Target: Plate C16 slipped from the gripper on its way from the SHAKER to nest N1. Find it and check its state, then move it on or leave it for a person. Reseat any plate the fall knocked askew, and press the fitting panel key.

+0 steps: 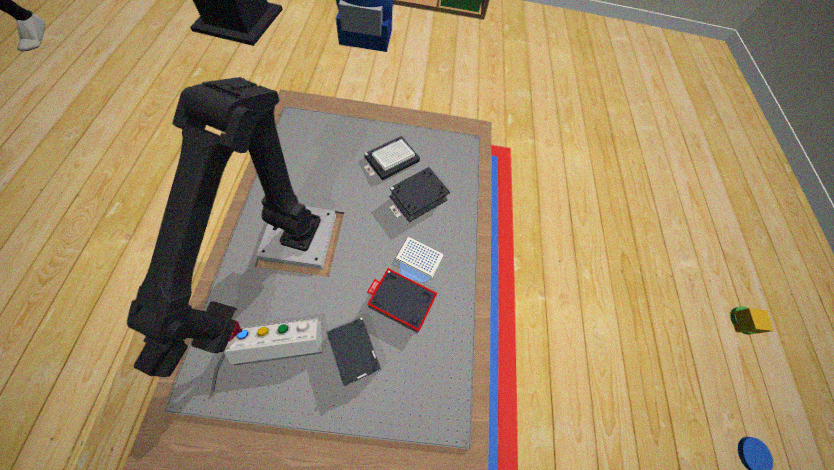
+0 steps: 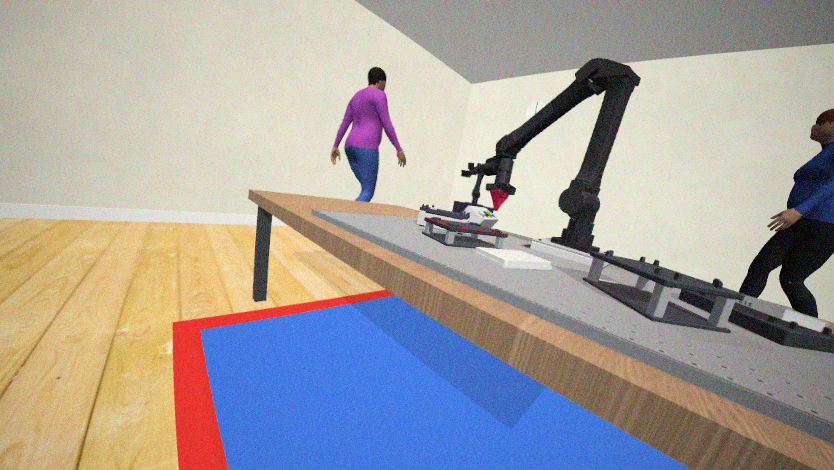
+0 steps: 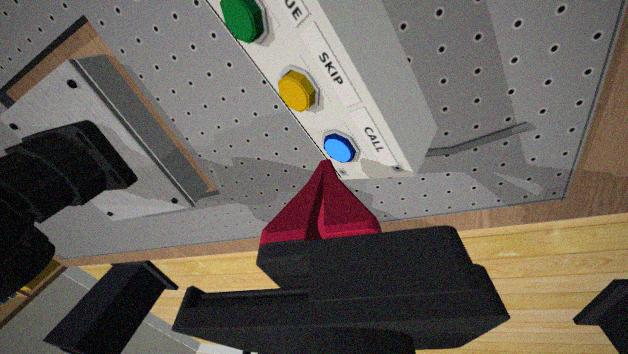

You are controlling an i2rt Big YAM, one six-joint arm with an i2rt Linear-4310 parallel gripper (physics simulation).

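Frame: origin at the arm's base, x ahead, y left, z up, level; metres.
Where they show: gripper, fingertip midpoint: (image 1: 240,330) (image 2: 495,210) (image 3: 327,166); arm's base, link origin: (image 1: 301,231) (image 2: 574,247) (image 3: 87,157).
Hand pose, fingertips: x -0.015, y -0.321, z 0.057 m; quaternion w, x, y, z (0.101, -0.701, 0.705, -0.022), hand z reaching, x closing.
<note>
Things, the pixels of their centre, and the offset from my fingertips. "spot": a spot on its surface instead.
- blue CALL key, body centre: (image 3: 341,145) (image 1: 243,335) dx +0.004, dy -0.009, dz -0.021 m
- white key panel, body centre: (image 3: 308,28) (image 1: 275,340) (image 2: 480,219) dx +0.081, dy +0.001, dz -0.040 m
- white well plate, body centre: (image 2: 513,258) (image 1: 419,256) dx +0.390, dy +0.349, dz -0.074 m
- translucent blue patch, surface spot: (image 1: 415,273) spot: dx +0.391, dy +0.294, dz -0.080 m
- white plate, body centre: (image 1: 393,153) dx +0.206, dy +0.692, dz -0.044 m
- low black nest, surface spot: (image 1: 385,174) spot: dx +0.202, dy +0.609, dz -0.061 m
My gripper (image 1: 238,330) (image 2: 497,209) (image 3: 327,166) is shut and empty, its red tips beside the blue CALL key (image 1: 242,333) (image 3: 340,148) of the white key panel (image 1: 274,351) (image 3: 370,65). The whole key shows past the tips, its top bright blue. A white well plate (image 1: 421,254) (image 2: 513,258) lies flat, wells up, on the grey pegboard; no label can be read. A translucent blue patch (image 1: 415,273) lies between it and the red-edged stand (image 1: 402,298) (image 2: 466,226), which bears no plate. Another white plate (image 1: 394,154) sits in a low black nest (image 1: 385,174), seemingly level.
A raised black stand (image 1: 420,193) (image 2: 665,274) is beside the low nest. A dark tilted-looking stand (image 1: 354,352) is beyond the panel's white-key end. Yellow (image 3: 297,91) and green (image 3: 242,20) keys neighbour CALL. Two people (image 2: 366,125) (image 2: 808,204) are beyond the table.
</note>
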